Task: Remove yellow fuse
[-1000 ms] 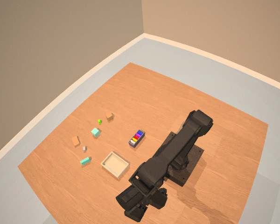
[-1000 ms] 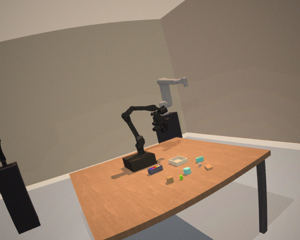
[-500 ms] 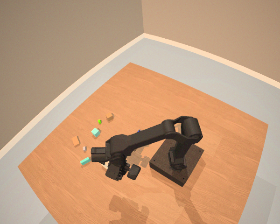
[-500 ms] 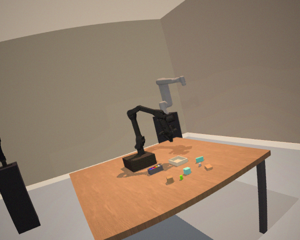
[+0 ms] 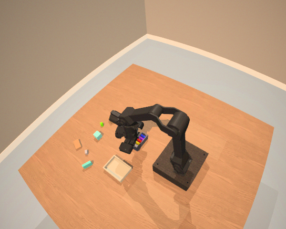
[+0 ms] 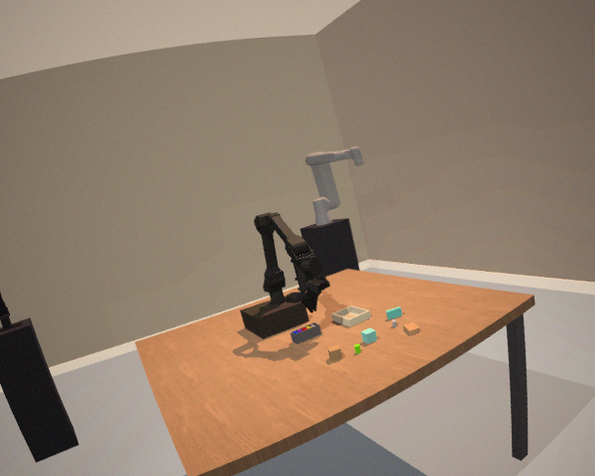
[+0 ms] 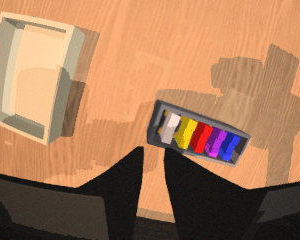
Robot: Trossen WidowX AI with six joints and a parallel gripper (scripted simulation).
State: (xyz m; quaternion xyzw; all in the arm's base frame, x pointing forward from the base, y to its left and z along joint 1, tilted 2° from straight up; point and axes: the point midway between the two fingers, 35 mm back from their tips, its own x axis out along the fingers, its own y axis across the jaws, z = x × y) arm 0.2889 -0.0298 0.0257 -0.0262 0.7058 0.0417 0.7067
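The yellow fuse is 6 cm below my gripper tip and 4 cm to the right of it. Also, from my gripper tip: tray 15 cm to the left, 8 cm below, 3 cm ahead.
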